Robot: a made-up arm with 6 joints. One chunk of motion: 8 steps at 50 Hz.
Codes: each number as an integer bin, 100 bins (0 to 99) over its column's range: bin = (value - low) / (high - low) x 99, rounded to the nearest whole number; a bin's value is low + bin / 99 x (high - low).
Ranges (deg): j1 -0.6..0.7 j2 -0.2..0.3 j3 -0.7..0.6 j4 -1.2..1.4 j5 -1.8..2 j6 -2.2..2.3
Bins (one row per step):
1: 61 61 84 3 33 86
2: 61 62 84 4 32 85
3: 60 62 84 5 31 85
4: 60 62 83 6 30 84
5: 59 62 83 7 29 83
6: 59 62 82 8 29 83
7: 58 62 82 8 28 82
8: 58 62 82 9 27 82
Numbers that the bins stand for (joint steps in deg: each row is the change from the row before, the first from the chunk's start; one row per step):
1: 0.201 0.108 0.403 -1.121 -0.533 1.709
2: 0.201 0.113 0.403 -1.095 -0.572 1.664
3: 0.188 0.113 0.403 -1.069 -0.610 1.664
4: 0.188 0.113 0.390 -1.042 -0.648 1.618
5: 0.175 0.113 0.390 -1.016 -0.687 1.573
6: 0.175 0.113 0.377 -0.990 -0.687 1.573
7: 0.162 0.113 0.377 -0.990 -0.725 1.527
8: 0.162 0.113 0.377 -0.964 -0.764 1.527

